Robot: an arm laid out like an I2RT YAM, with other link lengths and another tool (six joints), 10 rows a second.
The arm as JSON. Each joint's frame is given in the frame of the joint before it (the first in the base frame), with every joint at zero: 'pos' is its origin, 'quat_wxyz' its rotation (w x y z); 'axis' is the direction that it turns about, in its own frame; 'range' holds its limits. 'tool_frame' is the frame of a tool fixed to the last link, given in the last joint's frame.
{
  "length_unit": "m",
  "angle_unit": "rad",
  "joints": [
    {
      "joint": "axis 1",
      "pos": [
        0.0,
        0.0,
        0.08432
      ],
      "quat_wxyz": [
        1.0,
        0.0,
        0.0,
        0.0
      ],
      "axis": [
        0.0,
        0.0,
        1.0
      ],
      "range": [
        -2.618,
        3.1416
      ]
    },
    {
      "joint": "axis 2",
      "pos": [
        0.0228,
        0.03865,
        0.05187
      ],
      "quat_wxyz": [
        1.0,
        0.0,
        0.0,
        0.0
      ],
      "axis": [
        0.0,
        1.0,
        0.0
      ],
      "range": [
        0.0,
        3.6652
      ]
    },
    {
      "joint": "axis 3",
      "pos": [
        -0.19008,
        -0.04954,
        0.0
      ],
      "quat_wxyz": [
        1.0,
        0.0,
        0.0,
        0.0
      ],
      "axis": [
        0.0,
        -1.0,
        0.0
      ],
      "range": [
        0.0,
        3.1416
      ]
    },
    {
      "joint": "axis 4",
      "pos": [
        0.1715,
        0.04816,
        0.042
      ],
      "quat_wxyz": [
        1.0,
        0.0,
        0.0,
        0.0
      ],
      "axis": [
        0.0,
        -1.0,
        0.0
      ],
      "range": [
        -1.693,
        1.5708
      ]
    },
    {
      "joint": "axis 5",
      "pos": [
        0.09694,
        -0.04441,
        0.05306
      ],
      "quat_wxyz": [
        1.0,
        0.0,
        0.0,
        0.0
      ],
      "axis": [
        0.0,
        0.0,
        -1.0
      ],
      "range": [
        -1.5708,
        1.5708
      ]
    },
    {
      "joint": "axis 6",
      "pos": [
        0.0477,
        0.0,
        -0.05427
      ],
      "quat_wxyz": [
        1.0,
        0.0,
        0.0,
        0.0
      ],
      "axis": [
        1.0,
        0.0,
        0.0
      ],
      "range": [
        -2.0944,
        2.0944
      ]
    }
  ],
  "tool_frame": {
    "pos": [
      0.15,
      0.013,
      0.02
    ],
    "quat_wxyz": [
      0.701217,
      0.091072,
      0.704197,
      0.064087
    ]
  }
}
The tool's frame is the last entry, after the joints.
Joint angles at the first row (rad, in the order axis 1, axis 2, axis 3, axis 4, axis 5, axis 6):
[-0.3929 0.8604 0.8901 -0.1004 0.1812 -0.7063]
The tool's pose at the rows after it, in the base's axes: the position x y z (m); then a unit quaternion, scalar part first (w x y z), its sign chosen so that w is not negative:
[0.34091, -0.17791, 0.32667, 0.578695, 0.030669, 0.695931, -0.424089]
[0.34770, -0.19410, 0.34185, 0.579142, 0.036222, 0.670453, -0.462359]
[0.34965, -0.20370, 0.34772, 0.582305, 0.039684, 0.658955, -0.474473]
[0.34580, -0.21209, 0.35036, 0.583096, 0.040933, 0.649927, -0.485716]
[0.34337, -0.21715, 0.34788, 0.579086, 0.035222, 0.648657, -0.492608]
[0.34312, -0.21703, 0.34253, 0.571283, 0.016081, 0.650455, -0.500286]
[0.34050, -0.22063, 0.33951, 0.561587, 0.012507, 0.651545, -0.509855]
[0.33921, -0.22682, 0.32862, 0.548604, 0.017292, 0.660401, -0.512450]
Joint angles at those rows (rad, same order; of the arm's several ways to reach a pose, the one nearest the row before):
[-0.3939 0.9652 0.8876 0.0860 0.2506 -0.8110]
[-0.4065 1.0495 0.8983 0.2307 0.2890 -0.8651]
[-0.4311 1.0901 0.9012 0.2996 0.2798 -0.8778]
[-0.4635 1.0987 0.8827 0.3502 0.2605 -0.8907]
[-0.4886 1.1011 0.8668 0.3715 0.2375 -0.9075]
[-0.5021 1.0964 0.8471 0.3814 0.2103 -0.9464]
[-0.5110 1.0939 0.8374 0.3854 0.2144 -0.9695]
[-0.5191 1.1041 0.8216 0.3872 0.2283 -0.9722]

